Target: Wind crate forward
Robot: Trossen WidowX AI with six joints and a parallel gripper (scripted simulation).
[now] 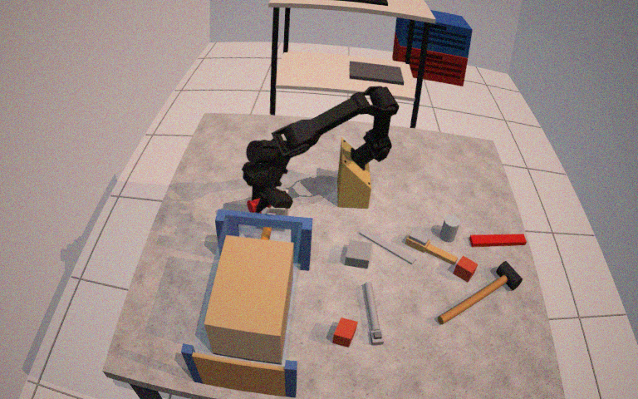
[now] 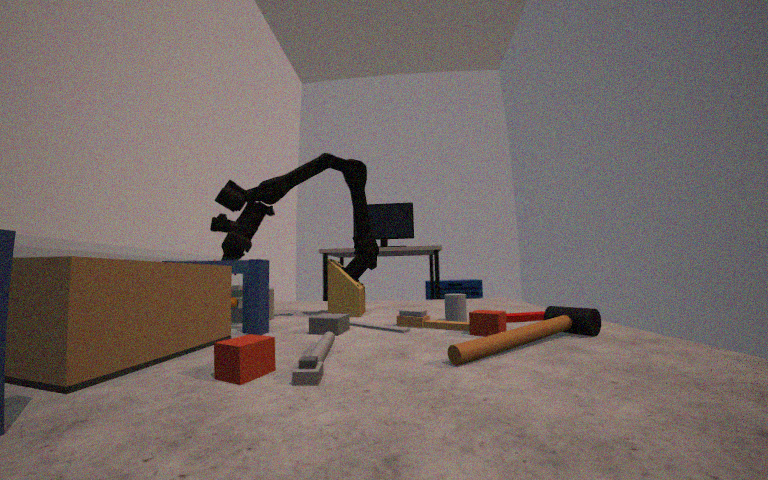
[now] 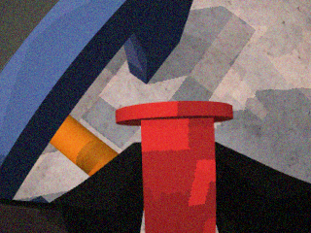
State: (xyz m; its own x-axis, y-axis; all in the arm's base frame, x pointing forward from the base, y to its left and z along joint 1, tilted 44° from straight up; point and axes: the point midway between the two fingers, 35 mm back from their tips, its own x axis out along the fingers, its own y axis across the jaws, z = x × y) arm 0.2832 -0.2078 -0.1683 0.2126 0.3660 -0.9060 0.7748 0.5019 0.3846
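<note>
My gripper tip is 5 cm past the grey crank arm, 2 cm to the right of it and 3 cm above it. From my gripper tip the other things lie so: grey winch 12 cm behind, 2 cm to the left, 10 cm below; red knob 1 cm behind, 1 cm to the left; blue frame 5 cm ahead, 3 cm to the left, 3 cm below.
</note>
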